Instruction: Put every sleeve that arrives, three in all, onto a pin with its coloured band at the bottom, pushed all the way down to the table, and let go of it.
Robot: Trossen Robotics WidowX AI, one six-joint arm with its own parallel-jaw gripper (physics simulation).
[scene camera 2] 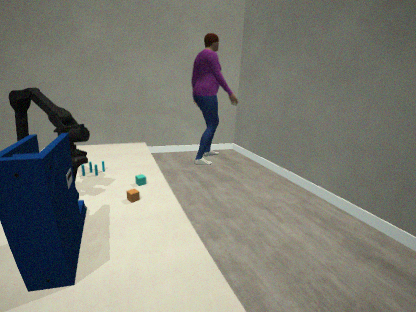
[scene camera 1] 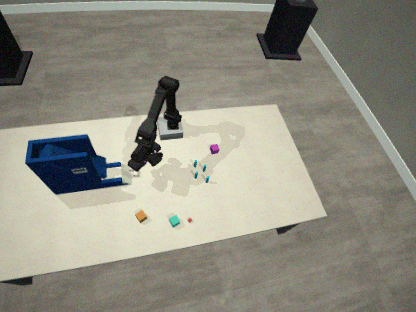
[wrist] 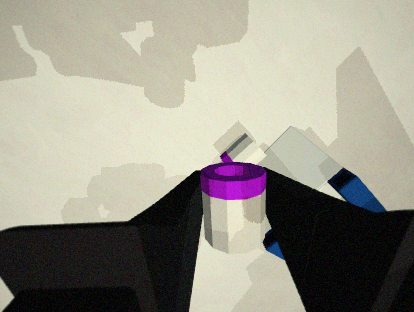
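Observation:
My gripper (scene camera 1: 145,162) (scene camera 2: 80,161) (wrist: 229,176) is shut on a white sleeve (wrist: 232,222) with a purple band at its upper end, towards the wrist camera. It is held upright above the table, near the blue chute's outlet. Past it in the wrist view, a loose white sleeve (wrist: 241,144) with a purple band lies on its side on the table; the held sleeve partly hides this spot, and I cannot tell whether another lies there. Four slim teal pins stand bare, right of the gripper in scene camera 1; one is the front right pin (scene camera 1: 207,179) (scene camera 2: 103,166).
A tall blue chute (scene camera 1: 75,172) (scene camera 2: 37,220) stands at the left, with two prongs and a pale plate (wrist: 300,155) at its outlet. An orange cube (scene camera 1: 141,216) (scene camera 2: 133,195), a teal cube (scene camera 1: 174,220) (scene camera 2: 141,179), a small red cube (scene camera 1: 190,220) and a purple cube (scene camera 1: 214,148) lie about.

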